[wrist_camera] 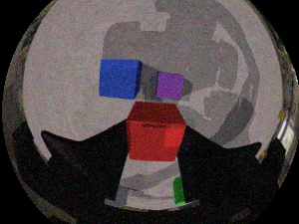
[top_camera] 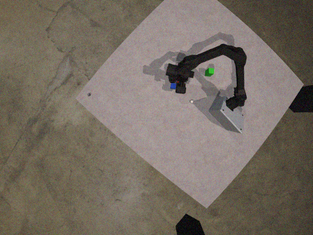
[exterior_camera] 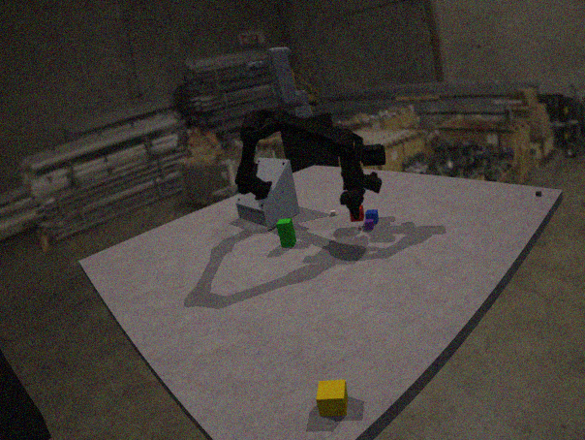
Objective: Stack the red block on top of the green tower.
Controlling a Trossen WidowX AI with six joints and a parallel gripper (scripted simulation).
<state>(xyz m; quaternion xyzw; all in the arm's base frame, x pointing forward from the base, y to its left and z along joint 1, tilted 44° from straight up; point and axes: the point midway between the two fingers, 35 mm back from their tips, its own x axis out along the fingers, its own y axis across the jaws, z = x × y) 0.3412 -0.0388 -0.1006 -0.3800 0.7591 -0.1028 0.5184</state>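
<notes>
My gripper tip is now 4 cm short of the purple block and 2 cm above it. The rest, counted from my gripper tip: small white object: 15 cm behind, 6 cm to the left, 3 cm below; then blue block: 2 cm ahead, 5 cm to the left, 2 cm below; then red block: 1 cm above.
</notes>
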